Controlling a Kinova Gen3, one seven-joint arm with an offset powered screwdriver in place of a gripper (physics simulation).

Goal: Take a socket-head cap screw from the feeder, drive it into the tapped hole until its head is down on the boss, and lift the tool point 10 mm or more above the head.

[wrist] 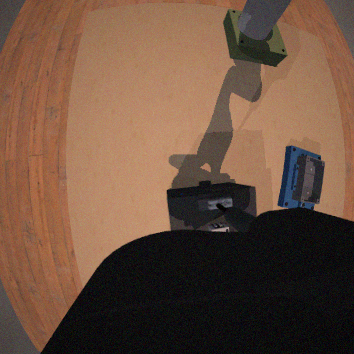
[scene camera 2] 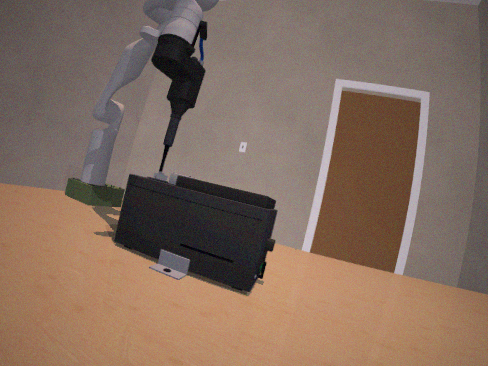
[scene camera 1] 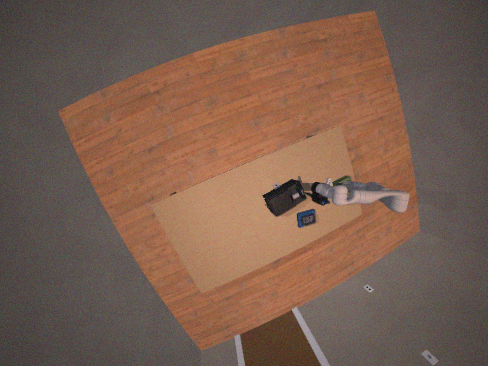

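Observation:
The black feeder box (scene camera 1: 280,201) (scene camera 2: 195,230) (wrist: 182,212) stands upright on the tan mat. My screwdriver (scene camera 2: 160,171) (wrist: 218,205) points down with its thin bit at the light metal pick-up piece (scene camera 2: 160,176) (wrist: 227,202) on the feeder's top. The tip looks at or just above that piece; whether it touches, or carries a screw, is too small to tell. A grey block (scene camera 1: 308,219) (wrist: 310,180), perhaps the one with the boss, sits on a blue base plate (scene camera 1: 299,220) (wrist: 288,181) beside the feeder. The tapped hole cannot be made out.
The arm stands on a green base block (scene camera 1: 343,180) (scene camera 2: 91,193) (wrist: 232,42). A small light metal bracket (scene camera 2: 174,261) stands against the feeder's foot. The feeder's raised black top part (scene camera 2: 225,191) is beside the bit. My dark tool housing (wrist: 200,295) hides the lower wrist view.

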